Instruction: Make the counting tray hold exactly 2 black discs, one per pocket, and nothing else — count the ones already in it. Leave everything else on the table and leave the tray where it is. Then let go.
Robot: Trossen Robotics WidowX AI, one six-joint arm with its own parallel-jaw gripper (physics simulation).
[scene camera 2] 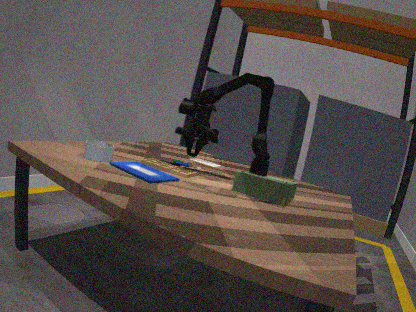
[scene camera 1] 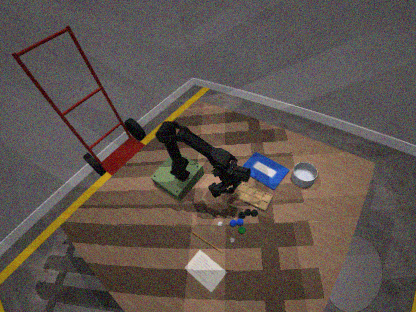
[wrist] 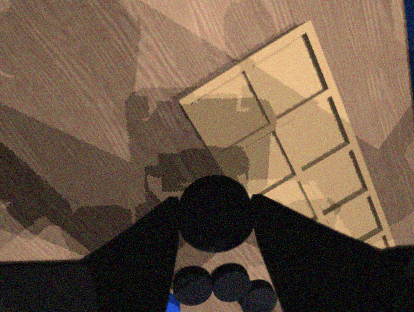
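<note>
My gripper (scene camera 2: pixel 194 152) (wrist: pixel 215 205) is shut on a black disc (wrist: pixel 216 220), held above the table beside the tray; the arm hides the fingertips in scene camera 1. The tan counting tray (scene camera 1: pixel 260 204) (wrist: pixel 341 112) has two columns of pockets. It lies to the right of the held disc in the wrist view. The pockets that show clearly there hold no disc; the tray's near left part is hidden by the gripper. Three loose black discs (scene camera 1: pixel 248 213) (wrist: pixel 230 282) lie close together on the table beside the tray.
Two blue discs (scene camera 1: pixel 236 222), a green disc (scene camera 1: pixel 242 230) and two white discs (scene camera 1: pixel 220 223) (scene camera 1: pixel 232 240) lie near the black ones. A blue panel (scene camera 1: pixel 277 179), grey bowl (scene camera 1: pixel 304 176) (scene camera 2: pixel 99 151), thin stick (scene camera 1: pixel 207 242), paper (scene camera 1: pixel 205 270) and green arm base (scene camera 1: pixel 177 191) (scene camera 2: pixel 265 189) are around.
</note>
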